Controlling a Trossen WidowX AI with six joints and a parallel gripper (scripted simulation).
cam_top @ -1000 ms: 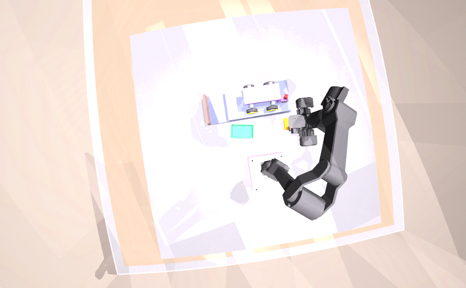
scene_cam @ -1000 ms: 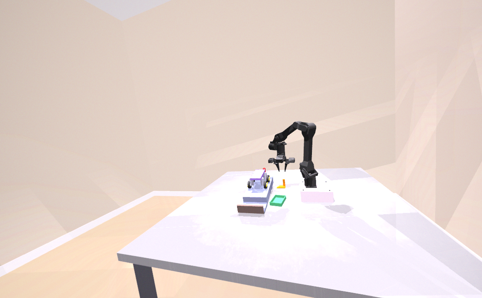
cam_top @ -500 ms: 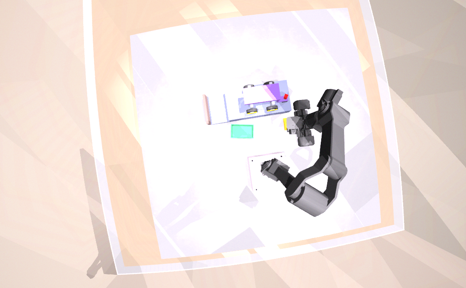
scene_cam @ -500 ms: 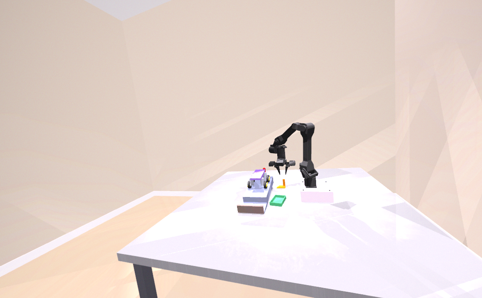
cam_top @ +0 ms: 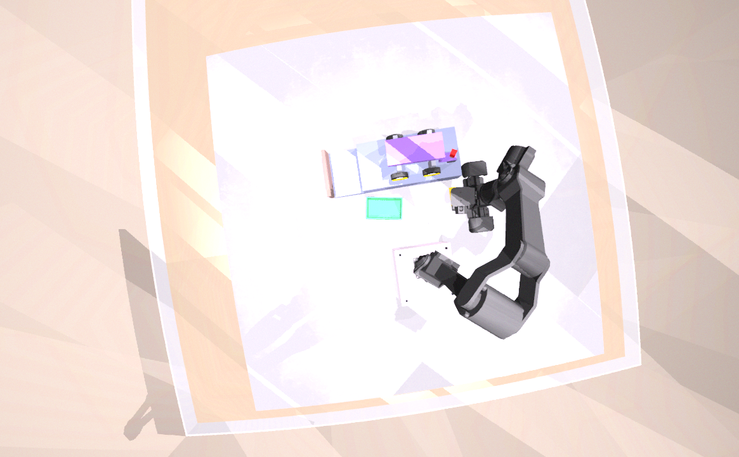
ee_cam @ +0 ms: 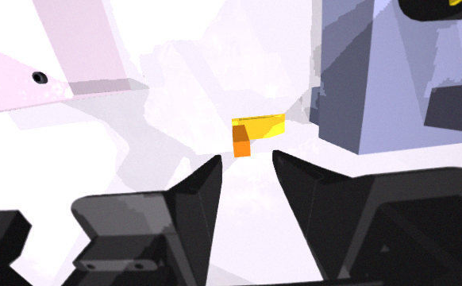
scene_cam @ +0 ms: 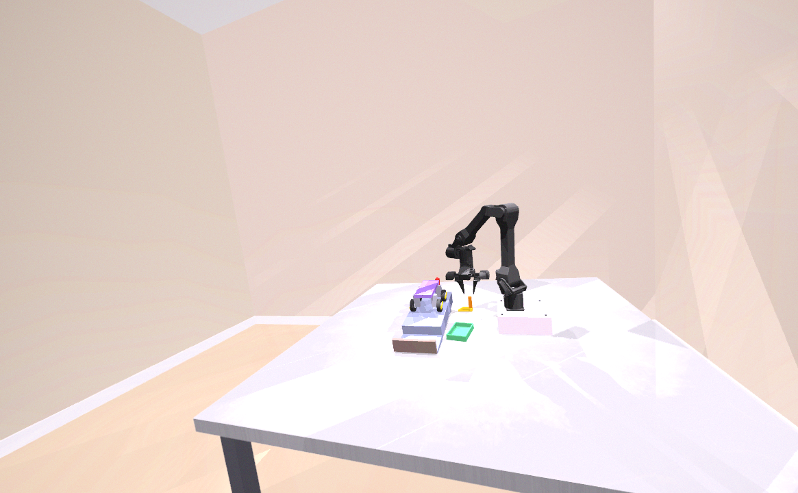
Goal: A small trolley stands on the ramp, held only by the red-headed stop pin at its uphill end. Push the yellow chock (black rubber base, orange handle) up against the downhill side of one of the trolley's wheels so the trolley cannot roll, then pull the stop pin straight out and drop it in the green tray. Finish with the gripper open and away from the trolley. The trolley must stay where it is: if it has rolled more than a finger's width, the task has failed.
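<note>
The yellow chock lies 6 cm below my gripper tip and 2 cm ahead of it. Also, from my gripper tip: purple trolley 15 cm ahead, 14 cm to the left, 3 cm above; red-headed stop pin 13 cm ahead, 5 cm above, 3 cm to the left; green tray 24 cm to the left, 9 cm below, 2 cm ahead.
</note>
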